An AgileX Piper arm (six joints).
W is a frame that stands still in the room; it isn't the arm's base.
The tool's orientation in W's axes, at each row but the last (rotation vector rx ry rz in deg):
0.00 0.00 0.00
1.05 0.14 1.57
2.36 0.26 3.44
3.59 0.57 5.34
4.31 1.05 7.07
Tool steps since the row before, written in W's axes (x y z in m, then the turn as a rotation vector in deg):
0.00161 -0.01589 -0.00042 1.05 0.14 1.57
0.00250 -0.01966 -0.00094 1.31 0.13 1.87
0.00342 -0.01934 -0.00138 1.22 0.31 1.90
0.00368 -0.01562 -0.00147 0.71 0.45 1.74
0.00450 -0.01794 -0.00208 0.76 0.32 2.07
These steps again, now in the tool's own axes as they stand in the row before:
0.00161 -0.01589 -0.00042 1.05 0.14 1.57
0.00196 -0.01974 -0.00057 1.31 0.13 1.87
0.00226 -0.01955 -0.00057 1.23 0.31 1.89
0.00222 -0.01596 -0.00045 0.74 0.49 1.72
0.00228 -0.01846 -0.00065 0.77 0.38 2.06

